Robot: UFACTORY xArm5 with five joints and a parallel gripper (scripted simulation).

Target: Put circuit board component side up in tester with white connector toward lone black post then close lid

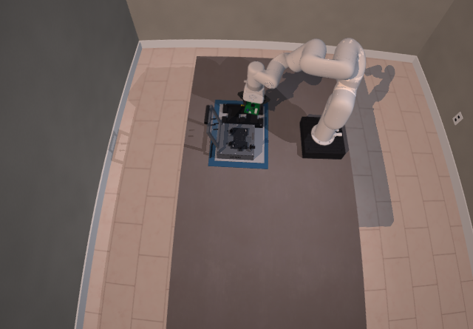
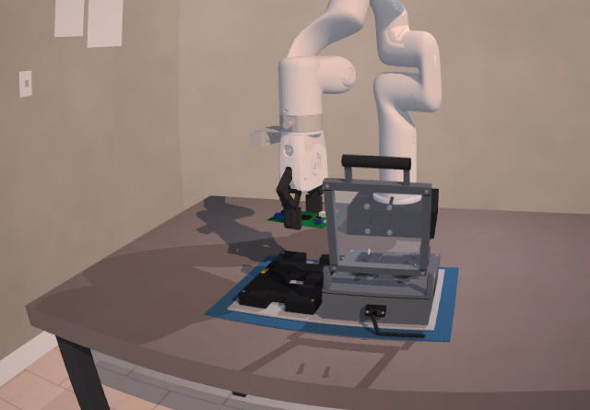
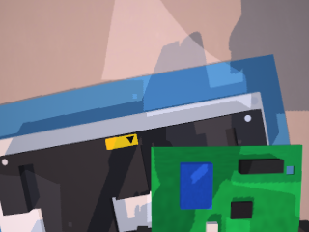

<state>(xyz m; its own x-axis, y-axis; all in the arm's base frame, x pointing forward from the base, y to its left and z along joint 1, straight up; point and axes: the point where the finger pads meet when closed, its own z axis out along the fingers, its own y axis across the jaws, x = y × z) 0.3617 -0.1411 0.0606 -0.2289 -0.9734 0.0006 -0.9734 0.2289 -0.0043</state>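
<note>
My gripper is now right at the green circuit board. The rest, counted from my hand: clear lid 19 cm ahead, 16 cm to the left, 6 cm above; nest 17 cm to the left, 7 cm ahead, 5 cm below.
</note>
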